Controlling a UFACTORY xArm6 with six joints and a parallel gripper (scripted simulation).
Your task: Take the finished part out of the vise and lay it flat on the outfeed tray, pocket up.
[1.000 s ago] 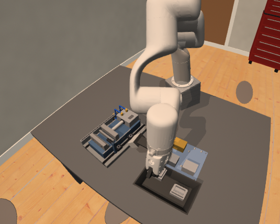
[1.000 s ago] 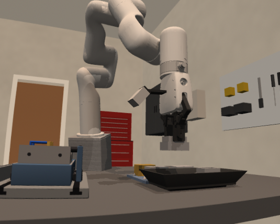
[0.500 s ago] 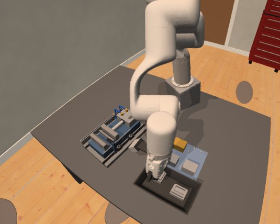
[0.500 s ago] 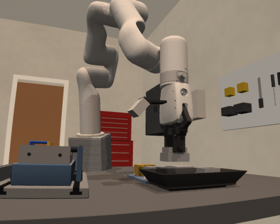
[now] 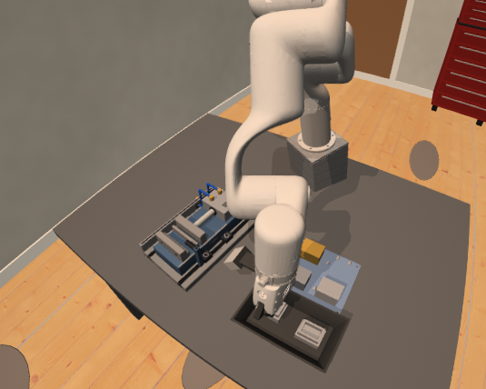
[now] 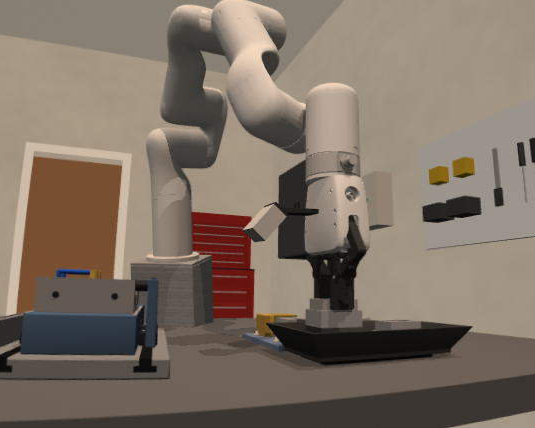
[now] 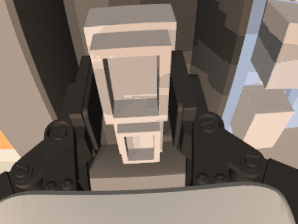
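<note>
Now: the dark outfeed tray 5 cm to the left of my hand and 8 cm below it. From my hand the other things lie so: blue vise (11 cm behind, 28 cm to the right, 4 cm below); then light blue plate (16 cm behind, 6 cm to the left, 8 cm below); then yellow block (21 cm behind, 2 cm to the left, 6 cm below).
</note>
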